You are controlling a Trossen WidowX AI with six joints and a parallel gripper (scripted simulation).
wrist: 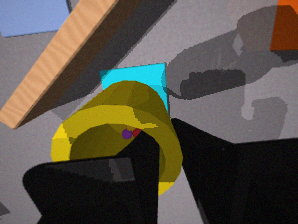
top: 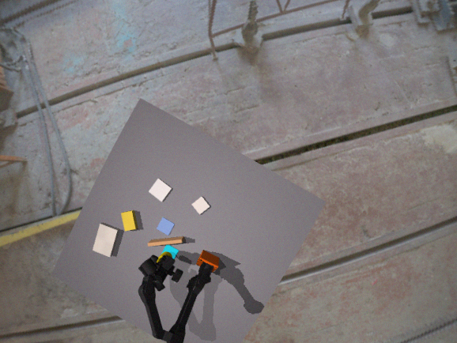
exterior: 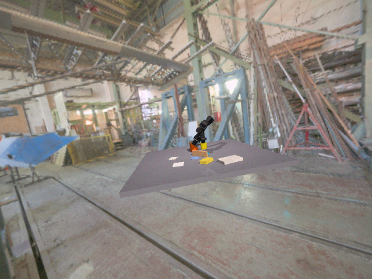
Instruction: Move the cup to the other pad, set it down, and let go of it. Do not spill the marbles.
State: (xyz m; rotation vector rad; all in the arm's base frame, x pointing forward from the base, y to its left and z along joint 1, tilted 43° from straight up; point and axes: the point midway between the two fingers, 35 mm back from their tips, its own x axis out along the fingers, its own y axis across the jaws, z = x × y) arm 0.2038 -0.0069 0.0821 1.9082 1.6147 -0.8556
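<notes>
Now: the cyan pad 30 mm ahead of my gripper tip and 100 mm below it. From my gripper tip the other things lie so: yellow cup (20 mm ahead); light blue pad (110 mm ahead, 150 mm to the right, 100 mm below); wooden bar (70 mm ahead, 70 mm to the right, 70 mm below).
</notes>
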